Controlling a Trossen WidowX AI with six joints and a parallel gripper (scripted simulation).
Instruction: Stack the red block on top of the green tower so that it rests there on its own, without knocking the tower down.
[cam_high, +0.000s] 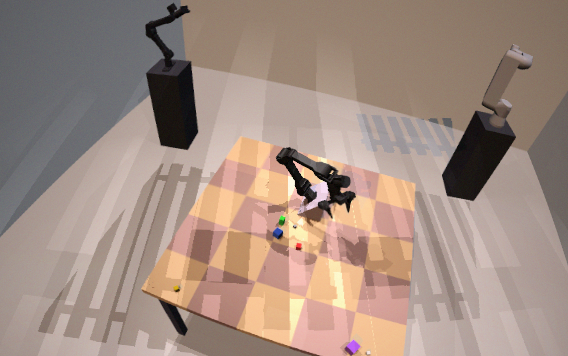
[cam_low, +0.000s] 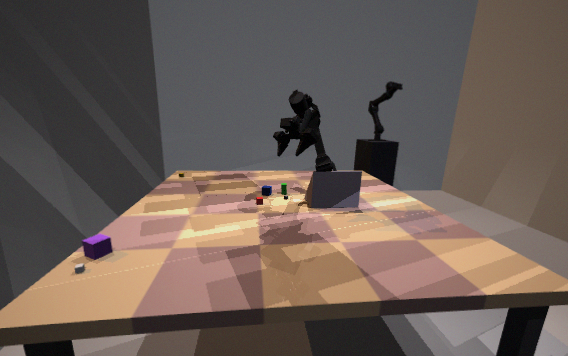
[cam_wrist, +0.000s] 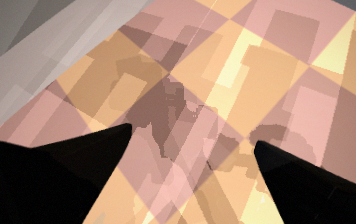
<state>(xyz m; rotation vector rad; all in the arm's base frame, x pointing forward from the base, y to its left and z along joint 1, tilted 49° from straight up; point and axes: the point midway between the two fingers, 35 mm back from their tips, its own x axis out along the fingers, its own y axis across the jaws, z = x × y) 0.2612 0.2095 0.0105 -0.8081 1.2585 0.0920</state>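
Now: gripper tip 23 cm above the red block, 18 cm to the left of it and 7 cm short of it. From my gripper tip the other things lie so: purple block (58 cm ahead, 22 cm below, 14 cm to the left); blue block (30 cm to the right, 22 cm below, 1 cm ahead); dark cube (24 cm below, 22 cm to the right, 6 cm behind).
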